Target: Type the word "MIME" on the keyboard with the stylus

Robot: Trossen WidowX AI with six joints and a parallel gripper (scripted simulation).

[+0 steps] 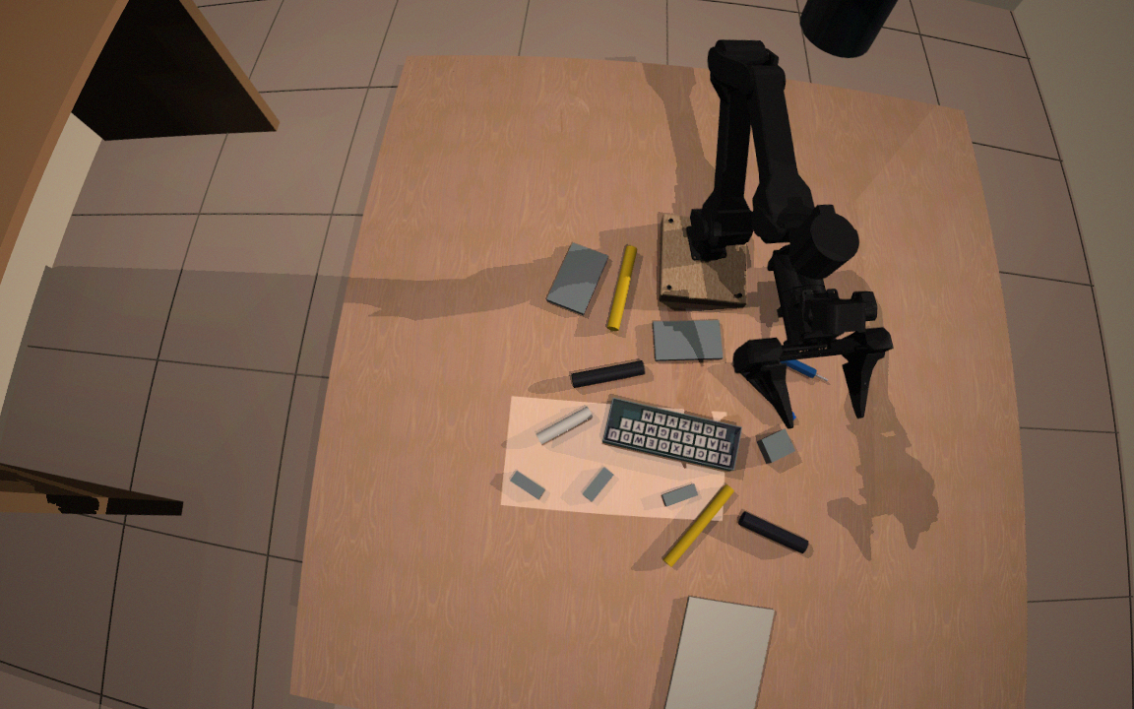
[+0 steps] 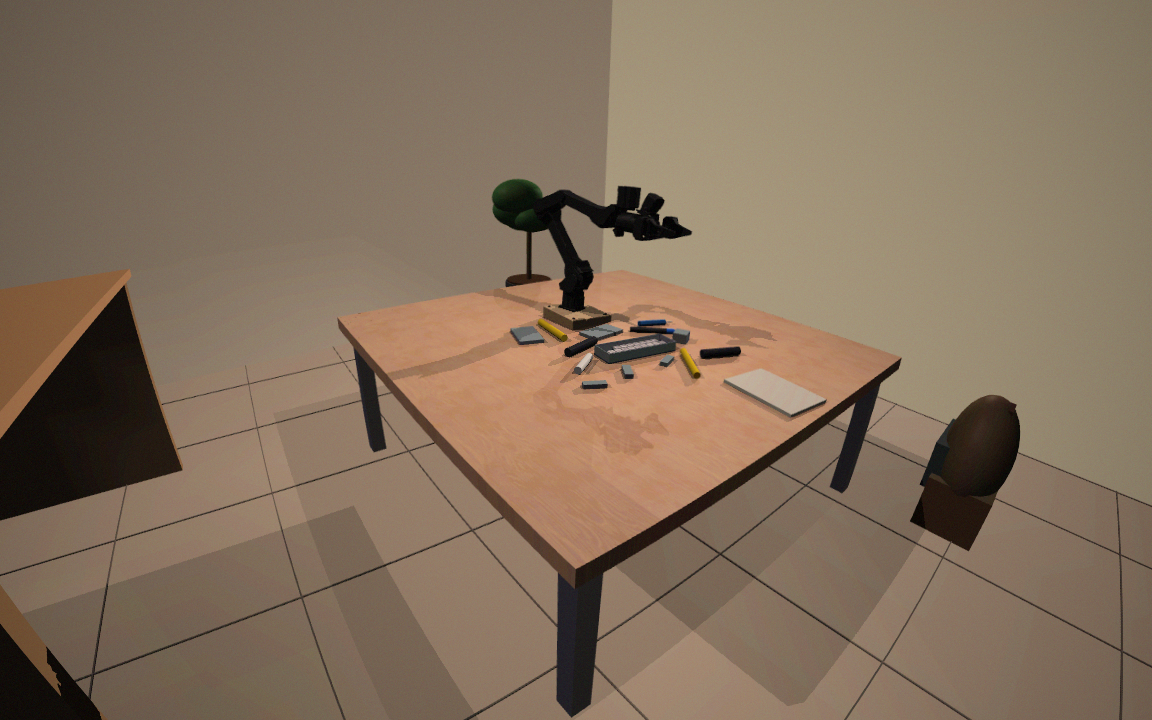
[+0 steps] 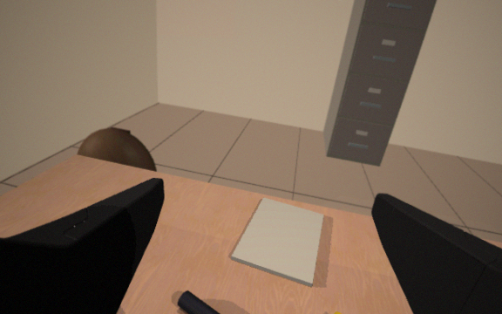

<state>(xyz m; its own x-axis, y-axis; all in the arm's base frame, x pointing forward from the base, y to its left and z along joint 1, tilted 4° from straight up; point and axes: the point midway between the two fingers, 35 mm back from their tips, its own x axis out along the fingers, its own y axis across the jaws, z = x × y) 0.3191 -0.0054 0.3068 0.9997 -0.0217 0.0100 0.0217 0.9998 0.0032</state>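
My gripper tip is now 31 cm above the blue stylus, 14 cm to the right of it and 12 cm past it. The rest, counted from my gripper tip: white sheet 34 cm ahead, 31 cm below, 10 cm to the right; grey cube 30 cm below, 5 cm to the left; white cylinder 31 cm below, 30 cm to the right, 8 cm behind.
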